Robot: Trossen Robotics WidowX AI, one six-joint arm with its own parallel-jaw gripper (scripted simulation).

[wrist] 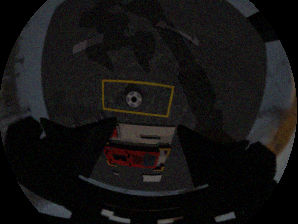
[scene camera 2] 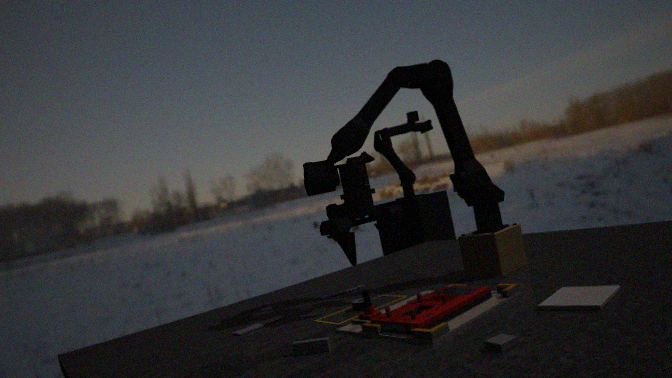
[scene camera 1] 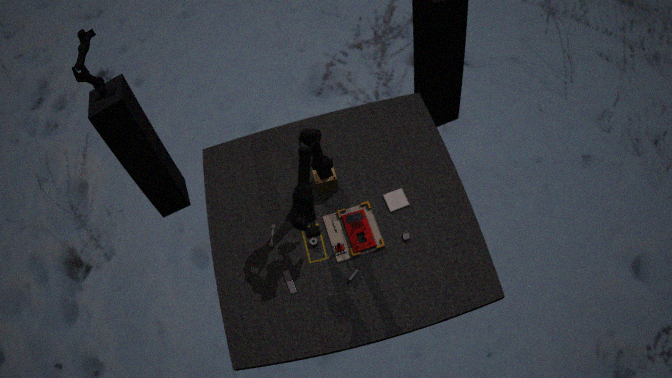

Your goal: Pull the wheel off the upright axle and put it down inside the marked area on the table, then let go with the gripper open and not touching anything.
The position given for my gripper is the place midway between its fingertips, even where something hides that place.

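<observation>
There's a red fixture (scene camera 1: 357, 226) here that I can see. My gripper (scene camera 2: 371, 260) is open and it's holding nothing, and you'd see that gripper in the wrist view too (wrist: 147, 124).
</observation>
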